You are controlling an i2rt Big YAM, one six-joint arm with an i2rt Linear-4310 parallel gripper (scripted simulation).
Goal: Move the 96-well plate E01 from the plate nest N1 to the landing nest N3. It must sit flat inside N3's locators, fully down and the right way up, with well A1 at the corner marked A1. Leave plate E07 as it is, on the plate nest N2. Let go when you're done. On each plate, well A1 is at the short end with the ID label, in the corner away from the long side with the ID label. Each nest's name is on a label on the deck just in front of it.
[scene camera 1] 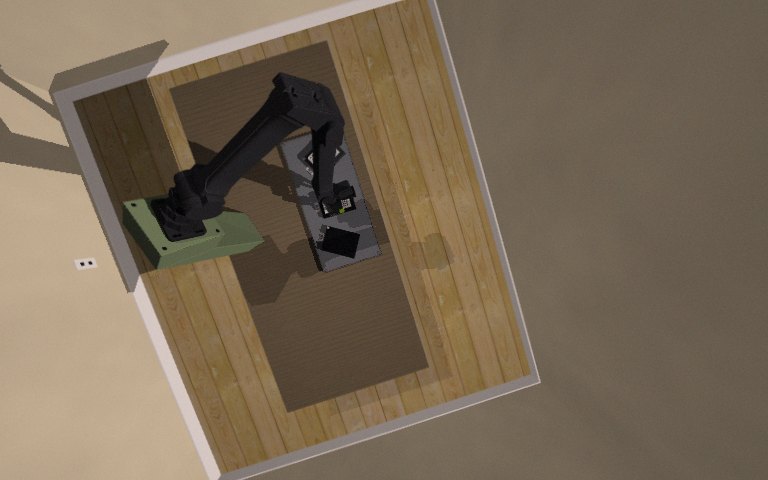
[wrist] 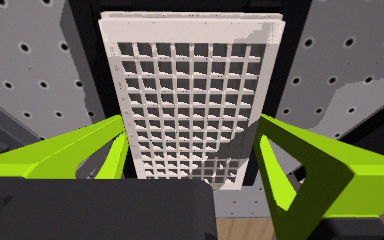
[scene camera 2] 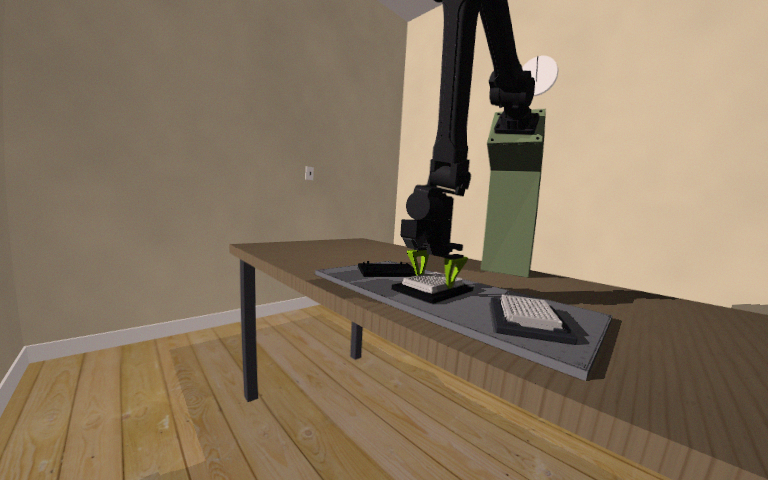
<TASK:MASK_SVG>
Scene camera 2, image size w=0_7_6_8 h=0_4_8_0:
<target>my gripper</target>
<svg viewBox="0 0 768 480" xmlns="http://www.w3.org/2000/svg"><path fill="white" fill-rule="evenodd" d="M407 250L416 276L424 274L429 255L444 257L447 289L452 288L457 275L468 260L468 257L461 254L449 255L453 249L457 251L463 250L463 244L457 243L437 245L424 242L420 248ZM421 256L420 271L417 262L417 257Z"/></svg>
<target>white 96-well plate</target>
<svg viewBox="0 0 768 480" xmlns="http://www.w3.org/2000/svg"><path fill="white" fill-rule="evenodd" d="M463 279L456 278L452 288L464 285L464 282L462 282ZM447 290L446 275L438 272L407 277L402 282L406 286L431 294Z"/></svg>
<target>white 96-well plate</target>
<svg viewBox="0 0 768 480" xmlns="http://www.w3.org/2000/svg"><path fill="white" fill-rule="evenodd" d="M502 295L500 300L506 321L517 322L518 326L553 330L553 328L563 329L562 322L545 300Z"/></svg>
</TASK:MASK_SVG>
